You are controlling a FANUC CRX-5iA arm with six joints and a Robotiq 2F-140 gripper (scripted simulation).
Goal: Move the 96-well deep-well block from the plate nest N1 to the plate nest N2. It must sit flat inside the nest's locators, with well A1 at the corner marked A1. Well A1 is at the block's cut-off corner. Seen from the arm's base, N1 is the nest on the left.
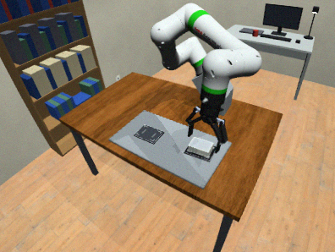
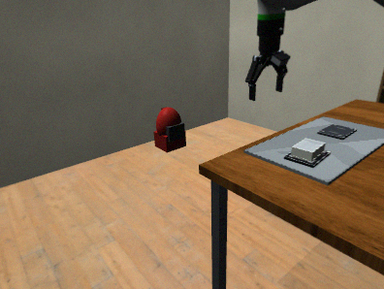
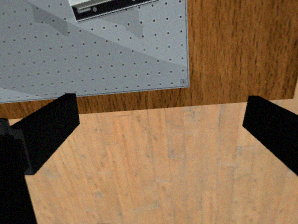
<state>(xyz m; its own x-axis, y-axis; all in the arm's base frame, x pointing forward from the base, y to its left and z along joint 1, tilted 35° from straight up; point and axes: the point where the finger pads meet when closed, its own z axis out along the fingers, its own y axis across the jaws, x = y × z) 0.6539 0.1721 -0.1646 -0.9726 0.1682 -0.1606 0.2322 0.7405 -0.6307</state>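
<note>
Right now the white 96-well deep-well block is 220 mm below my hand, 170 mm behind it and 70 mm to the right of it. From my hand the other things lie so: A1 corner mark: 500 mm to the right, 240 mm below, 220 mm behind; then plate nest N2: 430 mm to the right, 250 mm below, 160 mm behind.
</note>
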